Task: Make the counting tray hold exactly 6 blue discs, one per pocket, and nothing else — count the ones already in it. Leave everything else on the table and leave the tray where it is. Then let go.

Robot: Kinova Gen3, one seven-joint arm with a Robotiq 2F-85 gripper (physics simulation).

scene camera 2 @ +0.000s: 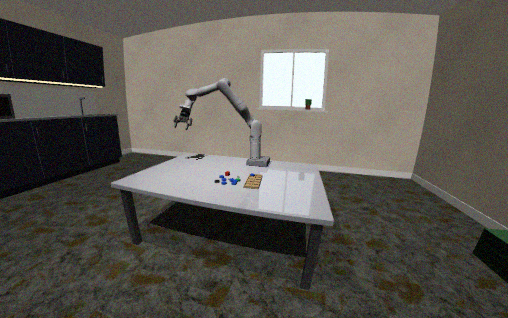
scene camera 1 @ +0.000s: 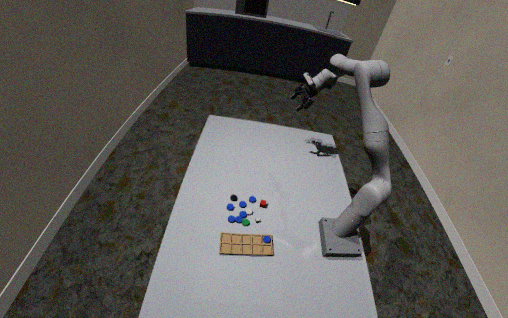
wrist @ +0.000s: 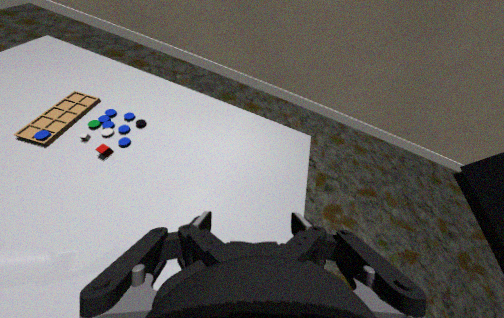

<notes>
My gripper [wrist: 251, 220] is open, with nothing in its grasp. I also see a wooden counting tray [scene camera 1: 230, 243].
The wooden counting tray is seen too in the wrist view [wrist: 59, 118].
</notes>
